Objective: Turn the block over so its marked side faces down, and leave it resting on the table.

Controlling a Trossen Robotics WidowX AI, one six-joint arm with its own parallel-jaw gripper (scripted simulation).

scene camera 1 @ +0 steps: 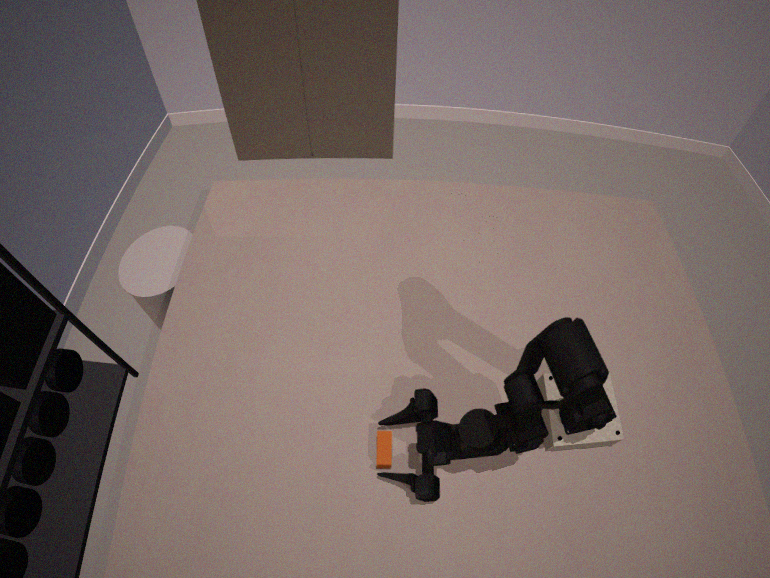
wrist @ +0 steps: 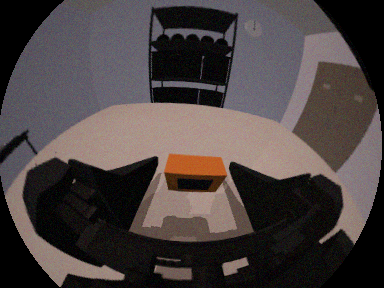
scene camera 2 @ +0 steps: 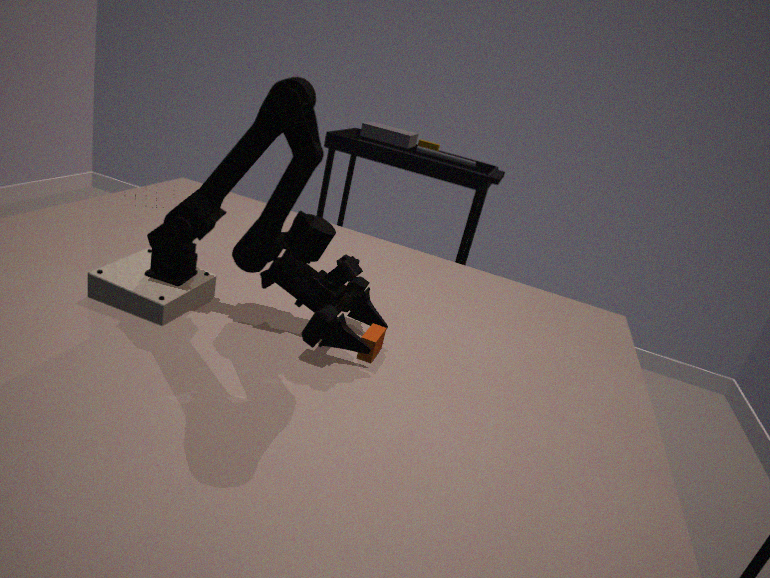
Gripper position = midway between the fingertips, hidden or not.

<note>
The gripper (scene camera 2: 378, 339) is open, holding nothing. Also in view: an orange block (wrist: 188, 173).
The gripper shows as well in scene camera 1 (scene camera 1: 378, 448) and in the wrist view (wrist: 195, 163).
</note>
